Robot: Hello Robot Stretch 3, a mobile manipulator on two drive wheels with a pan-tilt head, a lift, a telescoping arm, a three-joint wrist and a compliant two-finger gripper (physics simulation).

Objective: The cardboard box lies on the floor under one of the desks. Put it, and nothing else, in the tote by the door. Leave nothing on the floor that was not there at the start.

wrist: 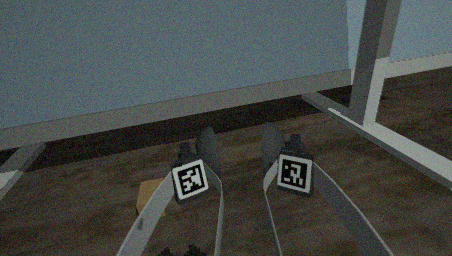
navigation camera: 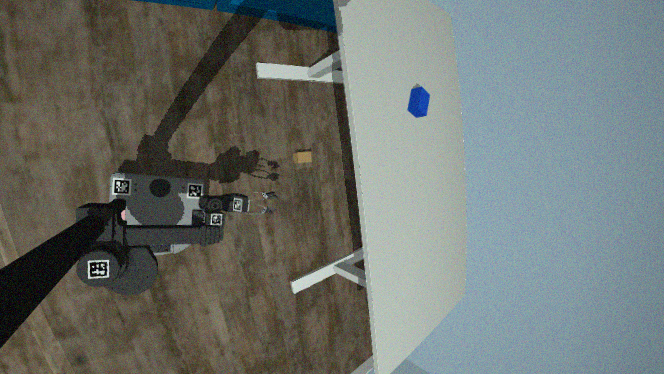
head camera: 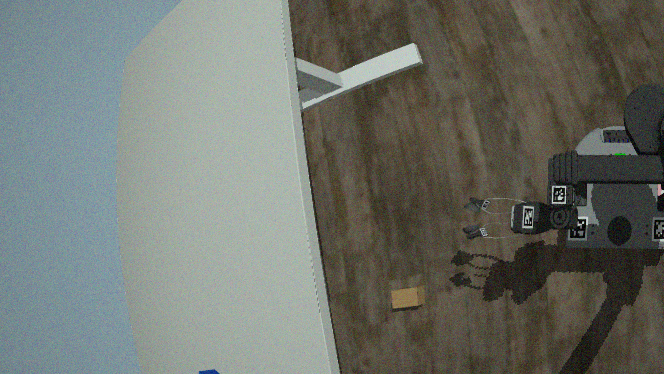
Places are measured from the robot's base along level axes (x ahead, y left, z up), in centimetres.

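Pixels of known places: gripper, fingertip midpoint: (wrist: 239, 143) (navigation camera: 276, 202) (head camera: 464, 218); robot's base, link origin: (navigation camera: 160, 186) (head camera: 617, 229).
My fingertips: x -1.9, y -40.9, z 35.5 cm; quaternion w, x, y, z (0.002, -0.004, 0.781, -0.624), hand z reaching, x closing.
Observation:
Ahead of a thing's pixels: the offset from my fingertips to its middle. Level surfaces: height alone.
The cardboard box {dx +23.8, dy -29.7, dz -33.0 cm} (head camera: 405, 298) (navigation camera: 302, 157) (wrist: 148, 194) is small and tan and lies on the floor near the long edge of the desk {dz +36.5 cm} (head camera: 215, 175) (navigation camera: 410, 200). In the wrist view it is at the lower left, partly behind the left finger's strip. My gripper (head camera: 471, 218) (navigation camera: 269, 203) (wrist: 239, 143) is open and empty. It points toward the desk, short of the box and off to one side of it. The tote by the door does not show in these views.
White desk feet (head camera: 382, 65) (navigation camera: 282, 71) (wrist: 400, 145) stick out over the floor on both sides of the box. A blue block {dx +42.0, dy -34.4, dz +38.8 cm} (navigation camera: 418, 102) sits on the desk top. A blue surface {dz -27.8 cm} (navigation camera: 300, 14) borders the floor at the top of the navigation view. A wall stands behind the desk.

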